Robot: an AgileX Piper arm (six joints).
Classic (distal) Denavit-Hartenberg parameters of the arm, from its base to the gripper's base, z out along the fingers. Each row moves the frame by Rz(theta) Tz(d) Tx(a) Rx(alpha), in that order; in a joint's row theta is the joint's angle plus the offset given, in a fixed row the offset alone. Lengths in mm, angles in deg.
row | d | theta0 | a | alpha
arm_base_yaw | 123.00 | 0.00 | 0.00 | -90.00
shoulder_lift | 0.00 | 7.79 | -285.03 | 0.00
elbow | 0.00 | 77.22 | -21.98 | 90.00
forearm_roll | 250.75 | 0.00 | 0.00 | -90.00
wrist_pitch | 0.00 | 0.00 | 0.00 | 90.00
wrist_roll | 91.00 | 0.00 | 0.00 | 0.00
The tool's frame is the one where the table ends.
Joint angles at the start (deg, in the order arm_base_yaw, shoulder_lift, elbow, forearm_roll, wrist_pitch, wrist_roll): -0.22 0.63 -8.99 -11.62 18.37 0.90
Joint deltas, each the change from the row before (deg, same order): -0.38 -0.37 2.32 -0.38 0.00 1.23; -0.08 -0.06 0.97 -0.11 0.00 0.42; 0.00 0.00 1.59 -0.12 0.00 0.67; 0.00 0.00 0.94 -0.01 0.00 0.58; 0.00 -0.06 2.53 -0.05 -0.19 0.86
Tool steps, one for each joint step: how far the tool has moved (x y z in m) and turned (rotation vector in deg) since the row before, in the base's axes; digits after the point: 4 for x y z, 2 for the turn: 0.0019 -0.0005 -0.0130 0.86 1.86 -0.58; 0.0009 -0.0001 -0.0056 0.32 0.88 -0.15; 0.0014 -0.0001 -0.0092 0.56 1.54 -0.12; 0.0007 0.0000 -0.0055 0.57 0.89 -0.10; 0.0015 0.0000 -0.0145 0.81 2.22 -0.13
